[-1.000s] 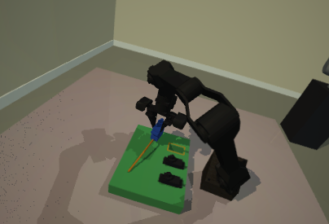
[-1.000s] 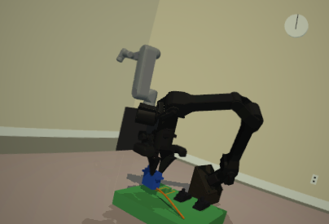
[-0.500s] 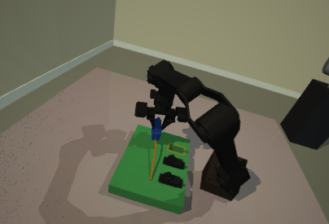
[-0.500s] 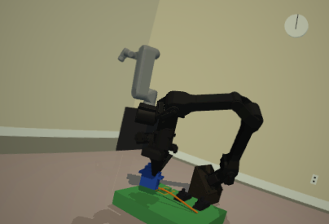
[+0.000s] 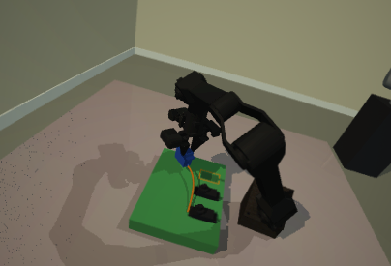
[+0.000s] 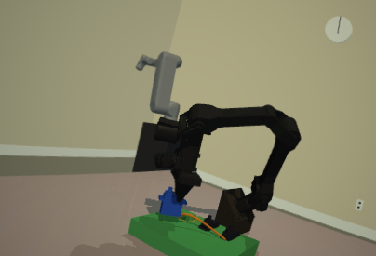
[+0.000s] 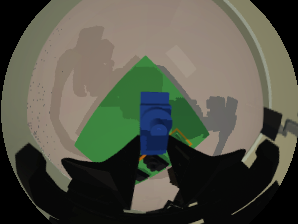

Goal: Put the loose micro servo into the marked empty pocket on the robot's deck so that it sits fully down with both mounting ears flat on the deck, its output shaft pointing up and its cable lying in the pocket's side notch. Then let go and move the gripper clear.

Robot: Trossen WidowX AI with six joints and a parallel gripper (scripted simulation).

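The green deck is 100 mm below my gripper tip, 70 mm to the left of it and 10 mm ahead of it.
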